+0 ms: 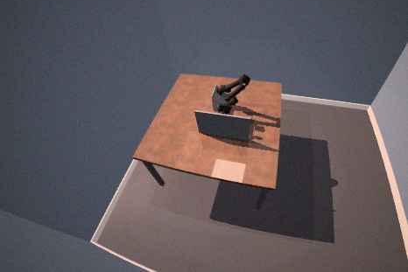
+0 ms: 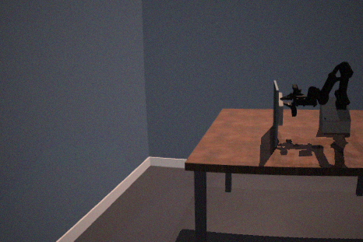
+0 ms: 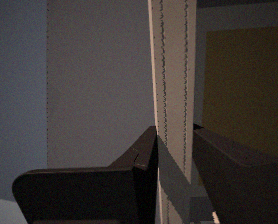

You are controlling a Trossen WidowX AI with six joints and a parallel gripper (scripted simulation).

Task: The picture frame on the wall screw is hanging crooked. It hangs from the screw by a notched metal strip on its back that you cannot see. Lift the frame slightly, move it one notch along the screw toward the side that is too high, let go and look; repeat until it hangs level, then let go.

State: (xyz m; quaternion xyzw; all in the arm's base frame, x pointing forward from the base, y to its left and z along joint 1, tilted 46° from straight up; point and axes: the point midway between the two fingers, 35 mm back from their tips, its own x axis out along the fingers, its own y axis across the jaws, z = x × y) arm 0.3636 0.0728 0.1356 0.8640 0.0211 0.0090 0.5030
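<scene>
The picture frame is 5 cm below my gripper tip, 2 cm to the right of it and 1 cm ahead of it. The rest, counted from my gripper tip: grey wall panel 6 cm below, 2 cm ahead, 1 cm to the right.
</scene>
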